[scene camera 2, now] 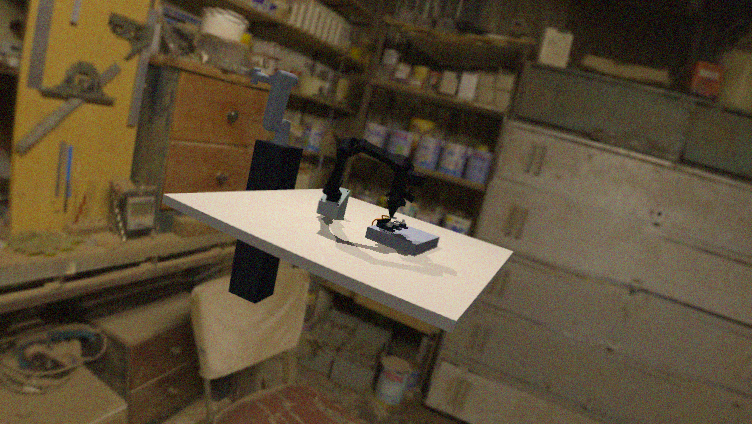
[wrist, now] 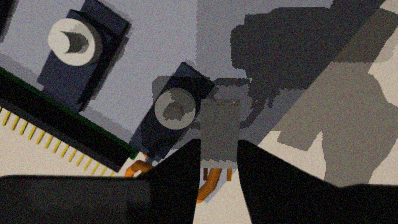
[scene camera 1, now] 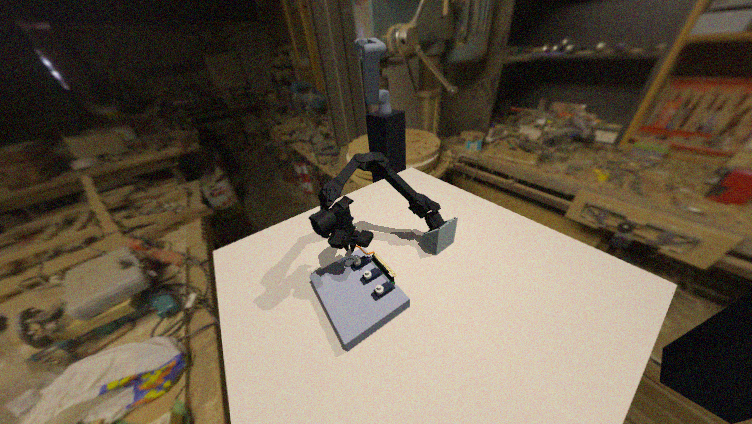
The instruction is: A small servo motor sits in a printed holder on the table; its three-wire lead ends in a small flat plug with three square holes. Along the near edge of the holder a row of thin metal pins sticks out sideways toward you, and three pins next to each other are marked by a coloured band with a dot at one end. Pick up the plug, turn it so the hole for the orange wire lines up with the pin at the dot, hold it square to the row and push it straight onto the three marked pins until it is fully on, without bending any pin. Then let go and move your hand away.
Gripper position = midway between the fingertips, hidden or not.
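My gripper appears in scene camera 1 (my gripper (scene camera 1: 350,251)) and in the wrist view (my gripper (wrist: 218,147)). A grey-blue printed holder (scene camera 2: 413,241) is visible, and the wrist view contains the holder (wrist: 267,62) too.
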